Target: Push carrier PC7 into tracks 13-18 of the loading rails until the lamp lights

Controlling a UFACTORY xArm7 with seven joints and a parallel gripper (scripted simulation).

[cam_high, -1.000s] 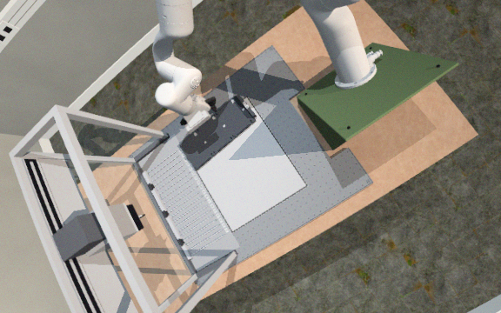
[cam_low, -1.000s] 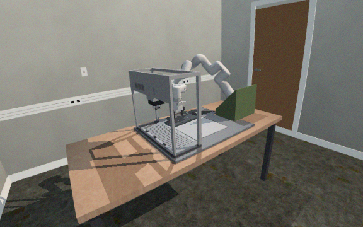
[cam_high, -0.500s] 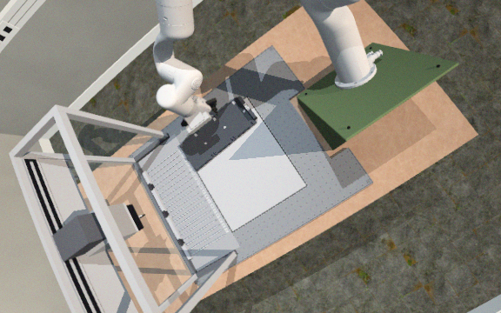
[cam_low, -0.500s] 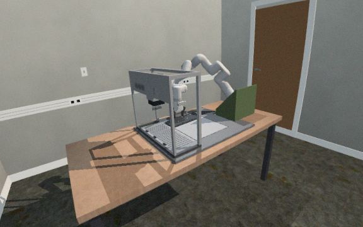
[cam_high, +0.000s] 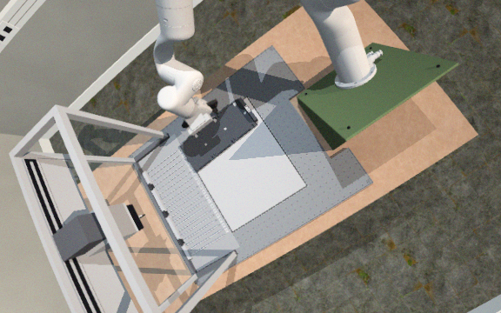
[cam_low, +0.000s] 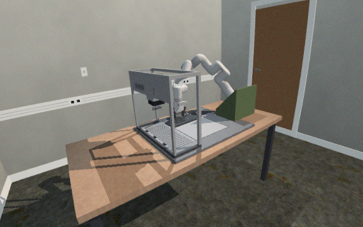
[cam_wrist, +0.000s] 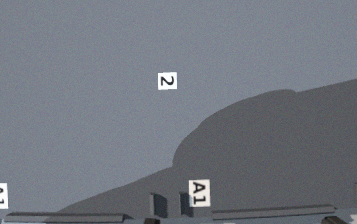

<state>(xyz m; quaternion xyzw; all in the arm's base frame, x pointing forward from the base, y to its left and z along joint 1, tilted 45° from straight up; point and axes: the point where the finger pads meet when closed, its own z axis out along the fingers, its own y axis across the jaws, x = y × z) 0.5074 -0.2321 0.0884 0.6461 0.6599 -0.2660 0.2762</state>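
Now: the carrier PC7 9 cm to the left of my hand.
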